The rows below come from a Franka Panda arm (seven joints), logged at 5 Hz.
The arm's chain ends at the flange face. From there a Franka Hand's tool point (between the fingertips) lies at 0.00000 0.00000 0.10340 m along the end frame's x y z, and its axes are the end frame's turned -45 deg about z.
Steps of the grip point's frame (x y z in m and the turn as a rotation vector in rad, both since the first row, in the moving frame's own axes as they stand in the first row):
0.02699, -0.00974, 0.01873, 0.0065, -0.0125, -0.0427
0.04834, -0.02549, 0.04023, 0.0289, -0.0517, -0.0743
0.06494, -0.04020, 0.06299, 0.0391, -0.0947, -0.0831
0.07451, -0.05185, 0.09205, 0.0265, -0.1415, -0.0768
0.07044, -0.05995, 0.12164, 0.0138, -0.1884, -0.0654
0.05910, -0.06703, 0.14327, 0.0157, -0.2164, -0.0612
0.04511, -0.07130, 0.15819, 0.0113, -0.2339, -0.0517
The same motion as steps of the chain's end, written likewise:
0.01358, -0.02644, 0.01874, -0.0042, -0.0134, -0.0427
0.02198, -0.05409, 0.04041, -0.0161, -0.0570, -0.0743
0.02708, -0.07880, 0.06353, -0.0393, -0.0946, -0.0831
0.02793, -0.09819, 0.09312, -0.0813, -0.1188, -0.0768
0.02169, -0.10536, 0.12348, -0.1235, -0.1430, -0.0654
0.01077, -0.10425, 0.14569, -0.1419, -0.1641, -0.0612
-0.00118, -0.09890, 0.16101, -0.1574, -0.1734, -0.0517

